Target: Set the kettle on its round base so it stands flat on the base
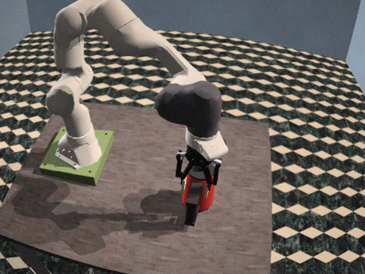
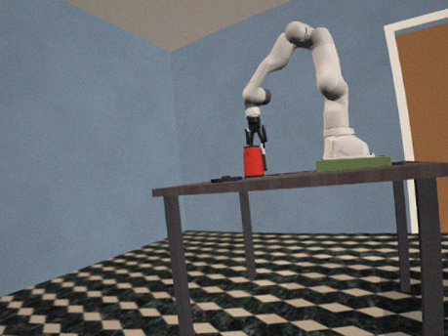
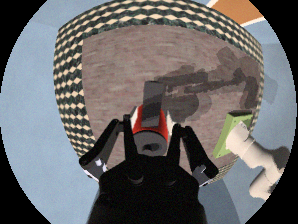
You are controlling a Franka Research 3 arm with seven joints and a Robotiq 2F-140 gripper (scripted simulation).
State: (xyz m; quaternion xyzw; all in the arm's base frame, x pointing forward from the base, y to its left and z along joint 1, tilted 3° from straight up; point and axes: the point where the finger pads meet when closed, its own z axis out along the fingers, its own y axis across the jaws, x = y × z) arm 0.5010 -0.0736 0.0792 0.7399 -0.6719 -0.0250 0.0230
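Right now the red kettle is 30 mm to the left of my hand and 60 mm below it. Also, from my hand: round kettle base (50 mm behind, 370 mm to the left, 150 mm below).
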